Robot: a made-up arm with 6 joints. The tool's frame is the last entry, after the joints.
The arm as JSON. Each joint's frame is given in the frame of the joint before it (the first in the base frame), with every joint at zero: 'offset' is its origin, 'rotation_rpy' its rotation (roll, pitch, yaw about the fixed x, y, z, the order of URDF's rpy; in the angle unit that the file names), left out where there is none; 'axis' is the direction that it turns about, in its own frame. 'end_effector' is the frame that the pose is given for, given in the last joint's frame.
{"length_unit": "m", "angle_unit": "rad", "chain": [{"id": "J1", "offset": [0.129, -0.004, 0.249], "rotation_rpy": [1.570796, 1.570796, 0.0], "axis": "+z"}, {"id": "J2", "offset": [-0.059, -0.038, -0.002], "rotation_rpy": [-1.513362, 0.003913, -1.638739], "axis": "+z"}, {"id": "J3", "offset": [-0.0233, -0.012, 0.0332], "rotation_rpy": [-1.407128, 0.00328, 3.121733], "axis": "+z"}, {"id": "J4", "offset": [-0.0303, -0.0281, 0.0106], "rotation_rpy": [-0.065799, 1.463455, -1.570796], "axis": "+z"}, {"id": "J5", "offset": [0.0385, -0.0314, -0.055], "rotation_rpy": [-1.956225, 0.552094, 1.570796], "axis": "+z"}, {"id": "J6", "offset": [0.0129, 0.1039, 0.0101], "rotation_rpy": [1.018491, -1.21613, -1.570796], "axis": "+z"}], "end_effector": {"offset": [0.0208, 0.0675, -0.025], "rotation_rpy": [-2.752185, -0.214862, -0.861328]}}
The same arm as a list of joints. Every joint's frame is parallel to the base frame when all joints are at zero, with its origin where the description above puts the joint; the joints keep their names.
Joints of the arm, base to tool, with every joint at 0 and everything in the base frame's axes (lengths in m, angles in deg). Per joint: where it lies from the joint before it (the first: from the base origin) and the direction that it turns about. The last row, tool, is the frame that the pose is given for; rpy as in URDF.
J1: axis 0 -1 0 offset 0.129 -0.004 0.249
J2: axis -0.068002 -0.057402 -0.996032 offset -0.038 0.002 0.059
J3: axis 0.009 -0.994229 -0.106903 offset 0.021 -0.014 -0.034
J4: axis 0 0 -1 offset -0.032 -0.008 -0.027
J5: axis -0.1822 -0.929699 0.3201 offset -0.032 0.038 0.055
J6: axis -1 0 0 offset -0.042 0.029 0.092
tool: offset 0.025 -0.019 0.068 rpy -80.94 46.41 -108.01

